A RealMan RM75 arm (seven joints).
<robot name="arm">
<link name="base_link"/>
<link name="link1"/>
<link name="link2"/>
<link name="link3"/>
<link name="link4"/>
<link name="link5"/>
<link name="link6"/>
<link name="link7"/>
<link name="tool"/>
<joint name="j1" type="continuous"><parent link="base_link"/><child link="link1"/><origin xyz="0 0 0.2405"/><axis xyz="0 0 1"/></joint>
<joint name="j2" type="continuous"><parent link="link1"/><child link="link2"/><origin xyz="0 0 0" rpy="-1.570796 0 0"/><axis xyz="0 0 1"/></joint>
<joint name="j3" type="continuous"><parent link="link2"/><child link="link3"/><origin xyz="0 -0.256 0" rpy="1.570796 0 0"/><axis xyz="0 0 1"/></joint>
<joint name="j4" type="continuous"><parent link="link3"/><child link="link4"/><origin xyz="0 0 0" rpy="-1.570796 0 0"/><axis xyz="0 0 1"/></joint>
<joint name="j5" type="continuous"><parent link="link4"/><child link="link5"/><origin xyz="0 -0.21 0" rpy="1.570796 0 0"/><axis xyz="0 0 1"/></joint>
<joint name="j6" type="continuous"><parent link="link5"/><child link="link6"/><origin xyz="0 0 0" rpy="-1.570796 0 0"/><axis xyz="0 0 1"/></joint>
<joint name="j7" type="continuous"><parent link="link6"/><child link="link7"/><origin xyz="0 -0.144 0" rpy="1.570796 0 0"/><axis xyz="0 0 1"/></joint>
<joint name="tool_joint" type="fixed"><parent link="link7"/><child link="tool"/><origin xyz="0 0 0"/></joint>
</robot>
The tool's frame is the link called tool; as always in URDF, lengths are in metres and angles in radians. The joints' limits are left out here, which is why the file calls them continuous.
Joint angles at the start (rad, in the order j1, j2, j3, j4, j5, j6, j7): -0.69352 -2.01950 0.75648 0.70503 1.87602 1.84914 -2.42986
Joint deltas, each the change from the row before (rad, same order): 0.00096 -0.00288 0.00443 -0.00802 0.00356 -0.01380 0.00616; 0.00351 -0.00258 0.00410 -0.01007 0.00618 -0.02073 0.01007; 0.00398 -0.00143 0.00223 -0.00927 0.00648 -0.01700 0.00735; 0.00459 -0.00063 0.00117 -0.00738 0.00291 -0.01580 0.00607; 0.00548 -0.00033 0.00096 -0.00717 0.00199 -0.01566 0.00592; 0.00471 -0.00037 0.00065 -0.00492 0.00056 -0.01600 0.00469; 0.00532 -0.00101 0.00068 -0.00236 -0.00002 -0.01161 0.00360; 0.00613 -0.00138 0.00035 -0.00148 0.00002 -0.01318 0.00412; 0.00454 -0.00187 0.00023 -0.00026 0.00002 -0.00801 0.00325; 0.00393 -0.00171 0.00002 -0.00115 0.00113 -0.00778 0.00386; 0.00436 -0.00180 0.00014 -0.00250 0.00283 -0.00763 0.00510; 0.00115 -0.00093 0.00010 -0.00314 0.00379 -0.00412 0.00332; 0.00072 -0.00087 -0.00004 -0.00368 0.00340 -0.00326 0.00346
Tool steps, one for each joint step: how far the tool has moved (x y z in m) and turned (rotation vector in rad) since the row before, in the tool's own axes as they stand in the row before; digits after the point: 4 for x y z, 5 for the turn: -0.0010 -0.0028 0.0019 0.00700 0.00334 -0.00416; -0.0014 -0.0044 0.0014 0.01375 0.00815 -0.00469; -0.0016 -0.0041 0.0006 0.01280 0.00716 -0.00657; -0.0011 -0.0035 -0.0001 0.01095 0.01002 -0.00544; -0.0012 -0.0036 -0.0004 0.01090 0.01105 -0.00581; -0.0005 -0.0031 -0.0004 0.01074 0.01227 -0.00405; -0.0008 -0.0025 -0.0005 0.00793 0.00978 -0.00344; -0.0008 -0.0027 -0.0006 0.00928 0.01154 -0.00297; -0.0008 -0.0017 -0.0002 0.00525 0.00719 -0.00159; -0.0009 -0.0018 -0.0001 0.00556 0.00606 -0.00142; -0.0014 -0.0022 0.0000 0.00636 0.00459 -0.00206; -0.0009 -0.0013 0.0003 0.00415 0.00007 -0.00148; -0.0009 -0.0012 0.0004 0.00299 -0.00043 -0.00140
